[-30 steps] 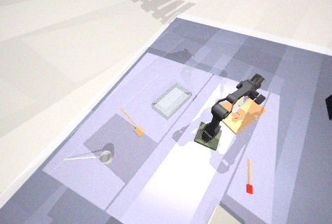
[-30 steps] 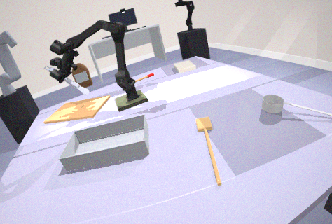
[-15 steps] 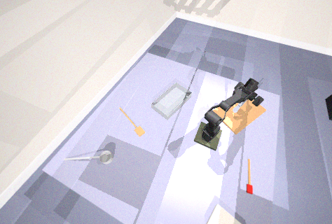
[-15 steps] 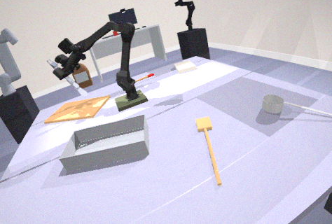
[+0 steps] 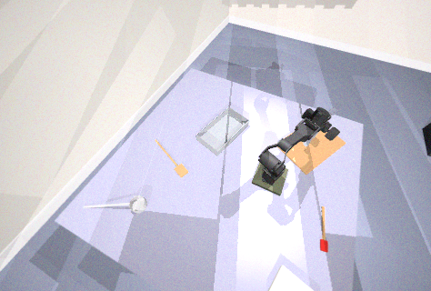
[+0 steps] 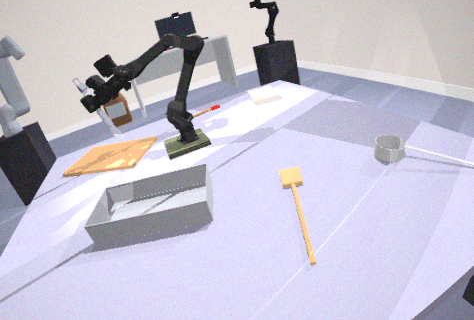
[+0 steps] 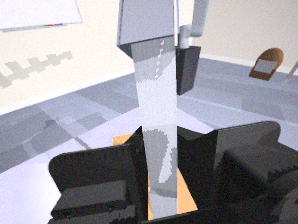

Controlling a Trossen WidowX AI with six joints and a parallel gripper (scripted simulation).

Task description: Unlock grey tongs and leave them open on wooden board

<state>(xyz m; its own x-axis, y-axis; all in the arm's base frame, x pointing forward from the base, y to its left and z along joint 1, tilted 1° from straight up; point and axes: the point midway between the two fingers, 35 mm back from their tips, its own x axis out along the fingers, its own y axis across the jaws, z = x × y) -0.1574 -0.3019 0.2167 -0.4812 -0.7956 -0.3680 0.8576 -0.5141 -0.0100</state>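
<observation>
My gripper tip is now 220 mm above the wooden board. The rest, counted from my gripper tip: white block: 770 mm to the left, 210 mm below, 50 mm behind; red-tipped spatula: 490 mm to the left, 220 mm below, 130 mm behind; grey roasting tin: 520 mm ahead, 200 mm below, 140 mm to the left.
</observation>
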